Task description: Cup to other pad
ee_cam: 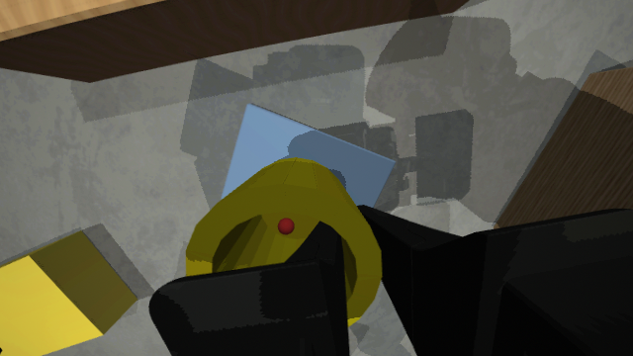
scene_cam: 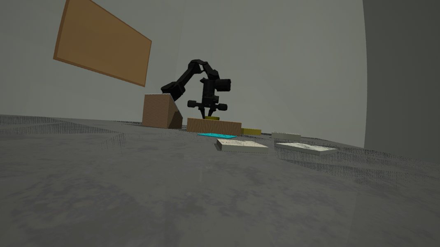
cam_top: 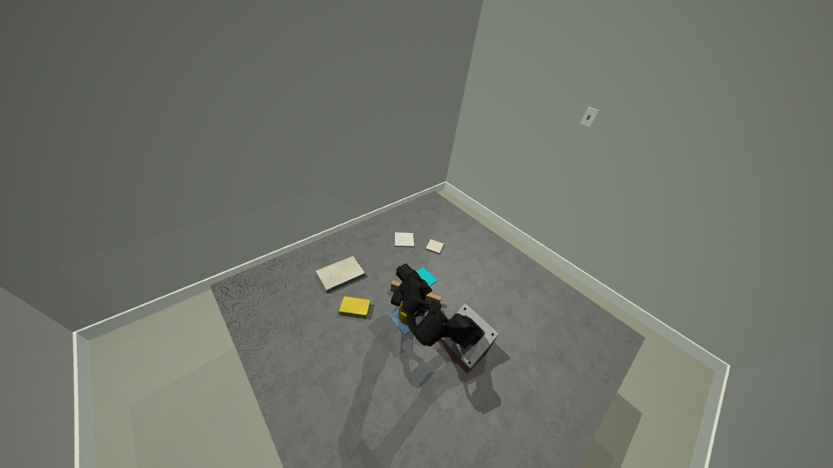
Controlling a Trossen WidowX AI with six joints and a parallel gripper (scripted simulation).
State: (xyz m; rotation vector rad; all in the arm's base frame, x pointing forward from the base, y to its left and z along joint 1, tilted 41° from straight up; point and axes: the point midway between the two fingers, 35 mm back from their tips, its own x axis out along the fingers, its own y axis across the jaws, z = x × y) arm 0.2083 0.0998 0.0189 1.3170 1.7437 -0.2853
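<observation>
Now: gripper tip 2 cm short of the light blue pad, 2 cm to the right of it and 5 cm above it. From my gripper tip the other things lie so: yellow cup: 2 cm ahead, 2 cm to the left; then cyan pad: 14 cm ahead, 17 cm to the right, 5 cm below; then wooden bar: 8 cm ahead, 8 cm to the right, 2 cm below.
</observation>
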